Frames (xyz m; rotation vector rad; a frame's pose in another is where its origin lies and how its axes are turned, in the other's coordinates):
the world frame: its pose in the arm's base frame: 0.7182 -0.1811 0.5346 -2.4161 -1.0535 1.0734
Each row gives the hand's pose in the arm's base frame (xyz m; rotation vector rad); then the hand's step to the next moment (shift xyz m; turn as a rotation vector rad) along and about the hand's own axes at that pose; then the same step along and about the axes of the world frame.
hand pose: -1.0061 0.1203 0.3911 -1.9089 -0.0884 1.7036
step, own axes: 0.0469 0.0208 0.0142 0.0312 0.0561 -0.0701
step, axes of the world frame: 0.0269 0.0162 0.0430 0.0076 0.0947 -0.0025
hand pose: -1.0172 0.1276 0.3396 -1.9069 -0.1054 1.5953
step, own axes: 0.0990 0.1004 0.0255 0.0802 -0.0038 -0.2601
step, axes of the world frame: 0.0398 0.0730 0.1167 0.0935 0.2052 -0.1525
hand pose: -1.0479 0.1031 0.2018 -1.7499 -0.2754 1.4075
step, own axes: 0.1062 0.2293 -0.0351 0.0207 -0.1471 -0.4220
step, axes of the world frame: 0.0552 0.1825 0.1695 0.0760 0.2330 -0.3743
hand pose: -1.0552 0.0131 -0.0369 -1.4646 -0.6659 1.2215
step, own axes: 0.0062 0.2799 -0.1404 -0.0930 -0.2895 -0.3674
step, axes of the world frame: 0.0883 0.2679 0.1361 -0.0717 0.1402 -0.4502
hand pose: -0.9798 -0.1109 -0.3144 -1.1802 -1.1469 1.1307
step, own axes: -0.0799 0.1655 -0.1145 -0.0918 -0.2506 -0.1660
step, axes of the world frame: 0.0784 0.1967 0.0453 -0.1335 0.0411 -0.2816
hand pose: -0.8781 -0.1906 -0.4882 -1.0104 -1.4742 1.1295
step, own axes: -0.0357 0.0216 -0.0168 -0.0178 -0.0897 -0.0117
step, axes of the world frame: 0.0052 0.0446 0.0017 -0.0647 -0.0147 -0.0640
